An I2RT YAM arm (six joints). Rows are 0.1 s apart.
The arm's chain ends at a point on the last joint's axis. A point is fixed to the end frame.
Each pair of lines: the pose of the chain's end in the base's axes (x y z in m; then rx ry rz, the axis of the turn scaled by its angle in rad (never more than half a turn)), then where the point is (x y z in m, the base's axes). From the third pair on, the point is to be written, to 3 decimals.
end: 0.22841 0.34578 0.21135 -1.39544 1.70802 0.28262
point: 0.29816 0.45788 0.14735
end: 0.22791 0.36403 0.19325 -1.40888 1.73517 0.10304
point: 0.30929 0.46340 0.12234
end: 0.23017 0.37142 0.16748 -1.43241 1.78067 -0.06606
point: 0.320 0.456 0.088
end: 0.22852 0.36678 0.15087 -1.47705 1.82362 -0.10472
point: 0.317 0.445 0.064
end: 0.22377 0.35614 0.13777 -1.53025 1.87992 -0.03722
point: 0.302 0.436 0.043
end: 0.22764 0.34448 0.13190 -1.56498 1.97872 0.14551
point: 0.288 0.430 0.029
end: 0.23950 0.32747 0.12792 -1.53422 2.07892 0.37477
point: 0.282 0.422 0.024
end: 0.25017 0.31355 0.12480 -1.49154 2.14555 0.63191
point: 0.274 0.419 0.026
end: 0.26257 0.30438 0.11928 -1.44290 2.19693 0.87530
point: 0.270 0.419 0.028
